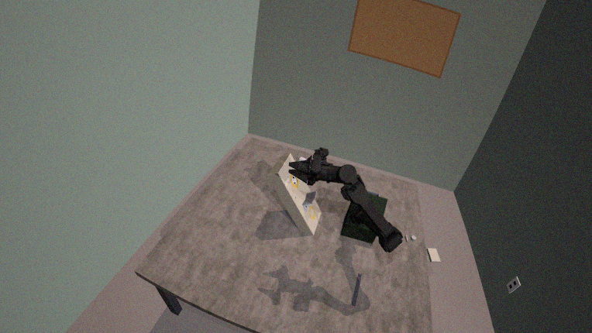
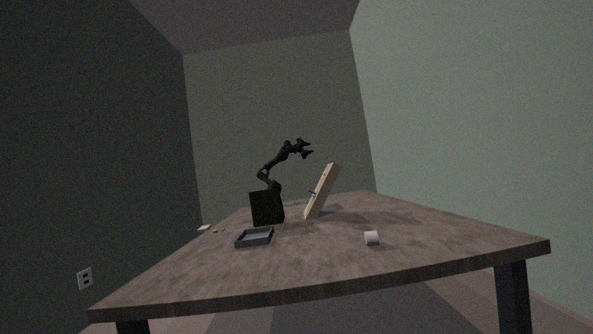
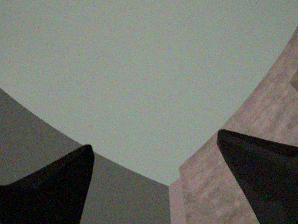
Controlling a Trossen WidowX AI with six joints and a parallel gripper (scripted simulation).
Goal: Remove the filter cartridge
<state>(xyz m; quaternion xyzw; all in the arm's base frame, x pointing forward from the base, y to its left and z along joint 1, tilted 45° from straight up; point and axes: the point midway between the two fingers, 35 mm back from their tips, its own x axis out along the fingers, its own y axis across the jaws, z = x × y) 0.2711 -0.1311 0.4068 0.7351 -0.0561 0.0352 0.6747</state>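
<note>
Now: the filter cartridge 24 cm to the right of my gripper tip and 24 cm below it. From my gripper tip the other things lie so: tray: 46 cm to the right, 46 cm behind, 45 cm below; card: 84 cm behind, 46 cm below, 10 cm to the right; beige service panel: 32 cm below, 23 cm to the right, 5 cm behind.
</note>
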